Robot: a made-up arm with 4 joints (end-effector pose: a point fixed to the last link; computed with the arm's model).
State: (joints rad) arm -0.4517 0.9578 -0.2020 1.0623
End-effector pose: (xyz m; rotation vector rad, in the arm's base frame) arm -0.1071 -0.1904 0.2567 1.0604 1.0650 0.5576
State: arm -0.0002 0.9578 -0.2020 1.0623
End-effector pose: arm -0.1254 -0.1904 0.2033 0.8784 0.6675 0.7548
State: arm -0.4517 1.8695 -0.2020 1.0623
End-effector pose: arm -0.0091 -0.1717 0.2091 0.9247 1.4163 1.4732
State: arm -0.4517 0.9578 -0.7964 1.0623
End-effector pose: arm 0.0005 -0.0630 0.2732 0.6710 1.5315 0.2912
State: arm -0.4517 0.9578 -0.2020 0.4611
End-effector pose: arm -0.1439 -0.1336 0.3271 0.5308 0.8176 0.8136
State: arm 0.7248 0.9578 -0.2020 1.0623
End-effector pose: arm -0.1027 -0.1904 0.1168 0.5419 0.0233 0.9957
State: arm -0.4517 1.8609 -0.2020 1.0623
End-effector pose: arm -0.0099 -0.1724 0.2095 0.9269 1.4135 1.4644
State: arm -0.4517 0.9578 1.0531 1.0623
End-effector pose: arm -0.2945 -0.2631 -0.0125 1.6442 -0.1320 0.9928
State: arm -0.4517 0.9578 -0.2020 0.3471
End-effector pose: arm -0.1560 -0.1224 0.3362 0.4297 0.7663 0.8548
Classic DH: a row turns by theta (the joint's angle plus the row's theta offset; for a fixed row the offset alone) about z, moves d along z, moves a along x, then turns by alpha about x. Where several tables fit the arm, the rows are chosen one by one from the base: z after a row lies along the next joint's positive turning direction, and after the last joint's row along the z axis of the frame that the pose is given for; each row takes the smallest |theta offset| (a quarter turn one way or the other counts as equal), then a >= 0, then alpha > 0; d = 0 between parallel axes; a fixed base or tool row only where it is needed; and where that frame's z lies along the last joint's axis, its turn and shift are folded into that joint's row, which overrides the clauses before.
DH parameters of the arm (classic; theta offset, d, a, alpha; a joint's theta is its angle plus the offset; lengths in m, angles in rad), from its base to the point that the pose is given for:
base (fixed): 0 0.19 0 1.5708
joint 1: 0 0.07 -0.09 -1.5708
joint 2: 0 -0.21 0.06 1.5708
joint 3: 1.5708 -0.08 0.07 1.5708
joint 4: -1.5708 -0.22 0.04 -1.5708
tool (fixed): -1.5708 0.16 0 0

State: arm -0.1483 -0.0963 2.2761 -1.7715
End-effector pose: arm 0.0774 0.1382 -0.2025 -1.0877 -1.4523 -1.8494
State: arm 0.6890 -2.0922 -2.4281 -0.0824
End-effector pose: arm 0.0263 -0.4609 -0.0954 2.1962 0.9876 0.0133
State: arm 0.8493 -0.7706 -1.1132 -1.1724
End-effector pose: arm 0.0531 0.0708 0.2949 -0.5064 0.4435 -0.2178
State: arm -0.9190 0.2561 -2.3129 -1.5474
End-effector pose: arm -0.0107 0.2222 0.0876 0.0814 -1.9047 -2.2679
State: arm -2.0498 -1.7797 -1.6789 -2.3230
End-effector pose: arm -0.0192 -0.1204 0.1182 -0.3071 -2.6232 -0.6944
